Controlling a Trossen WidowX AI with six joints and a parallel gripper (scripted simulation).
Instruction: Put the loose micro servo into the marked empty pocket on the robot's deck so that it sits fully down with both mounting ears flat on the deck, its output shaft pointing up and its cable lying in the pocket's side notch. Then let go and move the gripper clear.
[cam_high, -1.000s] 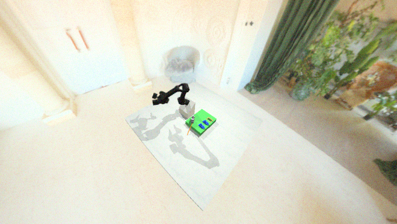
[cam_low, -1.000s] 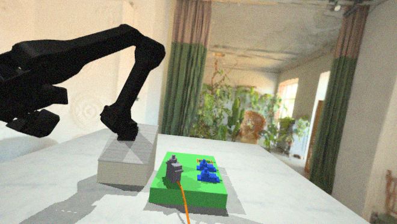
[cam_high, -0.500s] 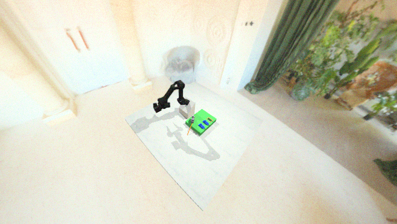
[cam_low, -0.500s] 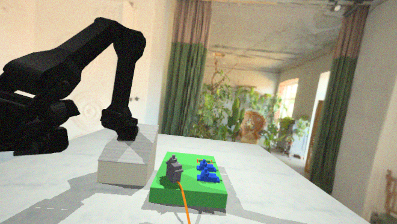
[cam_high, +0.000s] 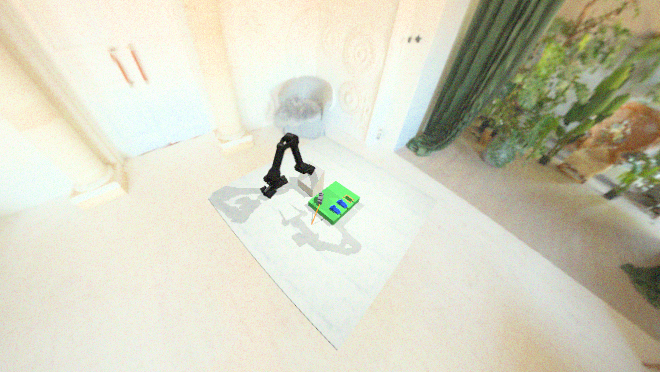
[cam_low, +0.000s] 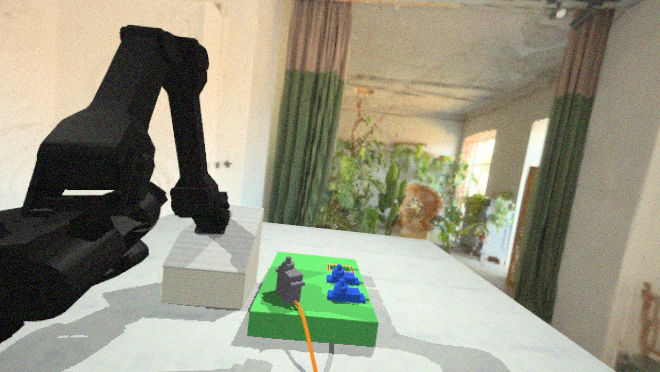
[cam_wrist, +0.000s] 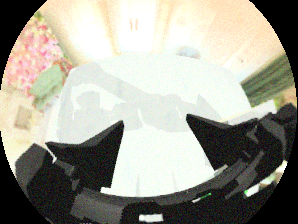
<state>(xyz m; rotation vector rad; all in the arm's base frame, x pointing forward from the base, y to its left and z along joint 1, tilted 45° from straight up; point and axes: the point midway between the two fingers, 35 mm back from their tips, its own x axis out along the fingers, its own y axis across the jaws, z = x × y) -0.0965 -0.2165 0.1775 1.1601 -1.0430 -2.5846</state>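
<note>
Right now the green deck is 33 cm ahead of my gripper tip, 26 cm to the left of it and 8 cm below it.
</note>
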